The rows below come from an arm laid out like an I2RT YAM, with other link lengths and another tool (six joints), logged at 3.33 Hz.
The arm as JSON. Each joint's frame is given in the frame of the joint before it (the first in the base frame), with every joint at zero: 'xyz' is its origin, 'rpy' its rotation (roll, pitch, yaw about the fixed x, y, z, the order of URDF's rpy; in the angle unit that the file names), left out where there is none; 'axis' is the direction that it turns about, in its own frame. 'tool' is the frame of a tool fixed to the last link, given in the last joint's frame.
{
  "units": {
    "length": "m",
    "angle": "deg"
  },
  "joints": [
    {
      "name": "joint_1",
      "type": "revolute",
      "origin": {
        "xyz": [
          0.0,
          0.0,
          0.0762
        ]
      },
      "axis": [
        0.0,
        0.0,
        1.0
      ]
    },
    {
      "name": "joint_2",
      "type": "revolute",
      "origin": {
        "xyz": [
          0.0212,
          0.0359,
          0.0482
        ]
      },
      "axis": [
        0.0,
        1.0,
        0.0
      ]
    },
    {
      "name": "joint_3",
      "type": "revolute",
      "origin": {
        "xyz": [
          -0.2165,
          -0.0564,
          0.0
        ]
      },
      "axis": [
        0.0,
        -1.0,
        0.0
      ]
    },
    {
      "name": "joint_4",
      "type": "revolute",
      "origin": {
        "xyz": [
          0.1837,
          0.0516,
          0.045
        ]
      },
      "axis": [
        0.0,
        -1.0,
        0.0
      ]
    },
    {
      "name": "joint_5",
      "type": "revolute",
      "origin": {
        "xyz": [
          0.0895,
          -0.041,
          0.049
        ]
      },
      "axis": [
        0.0,
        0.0,
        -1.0
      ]
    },
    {
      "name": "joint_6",
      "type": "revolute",
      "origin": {
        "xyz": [
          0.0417,
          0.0,
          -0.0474
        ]
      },
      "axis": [
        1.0,
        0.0,
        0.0
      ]
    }
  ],
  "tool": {
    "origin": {
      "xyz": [
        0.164,
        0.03,
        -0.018
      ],
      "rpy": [
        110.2,
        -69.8,
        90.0
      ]
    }
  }
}
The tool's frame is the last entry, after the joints.
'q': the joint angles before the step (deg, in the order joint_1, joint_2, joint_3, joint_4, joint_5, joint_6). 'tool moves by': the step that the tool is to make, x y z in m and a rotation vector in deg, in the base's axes. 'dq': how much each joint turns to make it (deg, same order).
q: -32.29 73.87 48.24 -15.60 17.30 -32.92
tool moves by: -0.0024 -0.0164 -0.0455 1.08 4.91 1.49
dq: -3.33 9.83 -2.95 9.44 -2.27 -4.82
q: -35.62 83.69 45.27 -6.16 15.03 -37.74
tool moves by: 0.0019 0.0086 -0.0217 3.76 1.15 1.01
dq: -0.24 3.84 0.02 0.51 -2.58 0.77
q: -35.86 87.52 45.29 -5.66 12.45 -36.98
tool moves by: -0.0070 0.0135 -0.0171 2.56 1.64 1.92
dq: -0.05 0.58 -2.39 0.29 -2.13 -0.78
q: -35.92 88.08 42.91 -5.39 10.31 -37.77
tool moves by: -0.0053 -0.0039 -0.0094 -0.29 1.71 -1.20
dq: -0.06 2.16 -0.25 1.17 1.68 0.12
